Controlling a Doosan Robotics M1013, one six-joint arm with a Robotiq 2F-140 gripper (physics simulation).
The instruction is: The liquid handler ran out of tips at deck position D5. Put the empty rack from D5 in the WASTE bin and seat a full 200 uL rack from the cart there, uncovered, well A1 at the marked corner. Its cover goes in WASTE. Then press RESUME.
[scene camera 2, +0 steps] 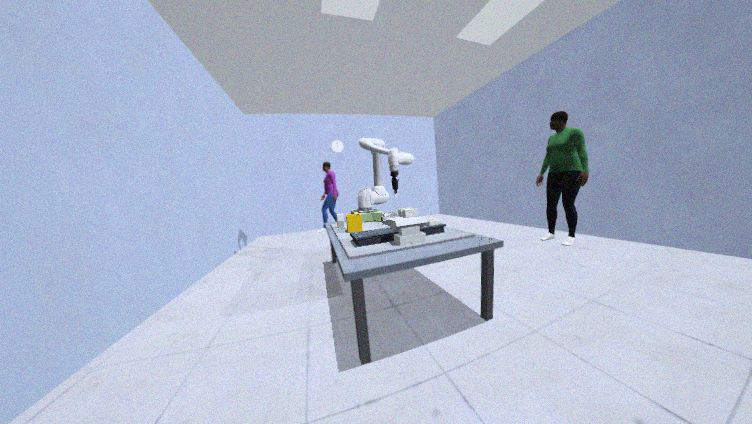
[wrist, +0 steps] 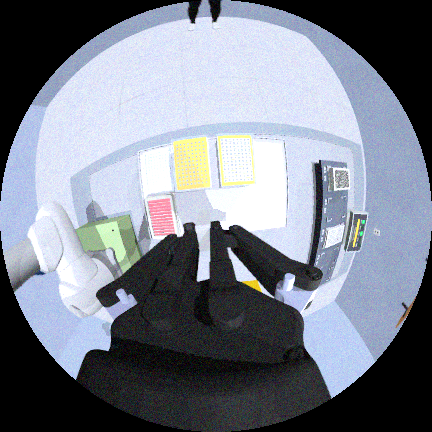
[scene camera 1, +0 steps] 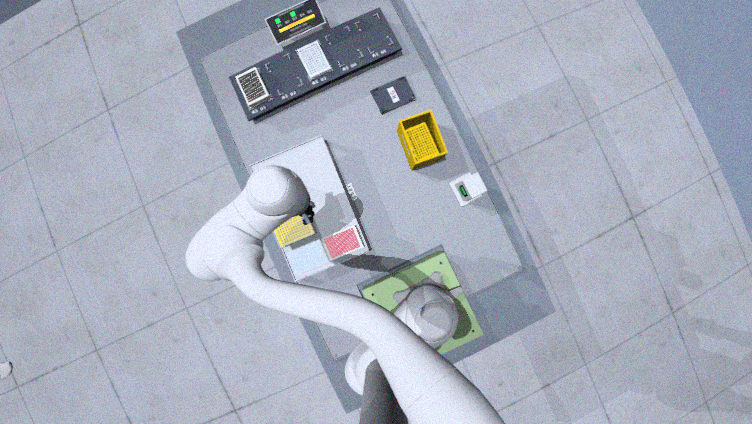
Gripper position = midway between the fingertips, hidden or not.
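I can see a white box with green button (scene camera 1: 467,188), and there is a cart tray (wrist: 254,207) too. My gripper (wrist: 205,219) is shut, and it holds nothing.
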